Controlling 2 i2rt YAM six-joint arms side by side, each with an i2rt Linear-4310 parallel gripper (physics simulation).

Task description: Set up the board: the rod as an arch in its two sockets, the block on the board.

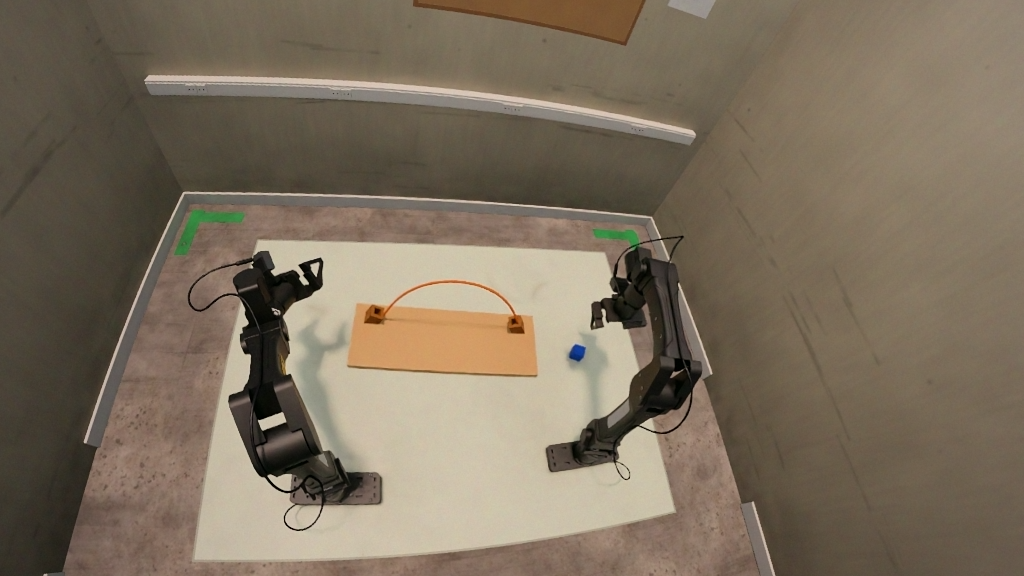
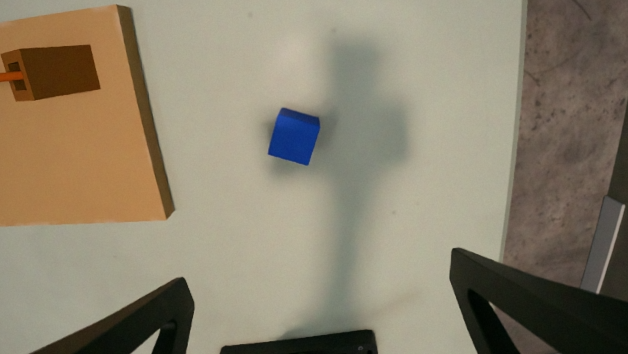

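Seen in the pictures: left gripper, between the fingertips: (image 1: 308, 265); right gripper, between the fingertips: (image 1: 607, 327) (image 2: 317, 279); left arm's base, origin of its link: (image 1: 335, 488); right arm's base, origin of its link: (image 1: 583, 453).
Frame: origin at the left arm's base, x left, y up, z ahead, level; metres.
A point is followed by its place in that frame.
Observation:
The orange rod (image 1: 451, 281) @(y 0.186, x -0.266, z 0.447 m) stands out as an arch behind the tan board (image 1: 441, 351) @(y -0.024, x -0.257, z 0.357 m) (image 2: 75, 165) @(y -0.024, x -0.451, z 0.350 m). Its right end goes into the right brown socket (image 1: 515, 324) @(y 0.016, x -0.464, z 0.422 m) (image 2: 60, 72) @(y 0.002, x -0.490, z 0.430 m). Its left end is at the right side of the left socket (image 1: 374, 313) @(y -0.014, x -0.069, z 0.464 m); whether it is inside cannot be told. The blue block (image 1: 577, 352) @(y -0.009, x -0.650, z 0.344 m) (image 2: 293, 137) @(y -0.009, x -0.658, z 0.354 m) lies off the board, to its right, on the pale table top. My left gripper (image 1: 317, 274) @(y 0.201, x 0.076, z 0.467 m) is open and empty, up and left of the board. My right gripper (image 1: 614, 322) @(y 0.149, x -0.673, z 0.344 m) (image 2: 317, 279) @(y 0.149, x -0.673, z 0.344 m) is open and empty, raised above and to the right of the block.
The pale table top (image 1: 458, 444) @(y -0.044, x -0.293, z 0.105 m) carries both arm bases, the left one (image 1: 367, 488) @(y 0.010, x -0.073, z -0.002 m) and the right one (image 1: 561, 457) @(y -0.023, x -0.555, z 0.050 m). Grey walls with a white rail (image 1: 422, 96) surround it. Green tape (image 1: 218, 217) marks the back corners of the floor.

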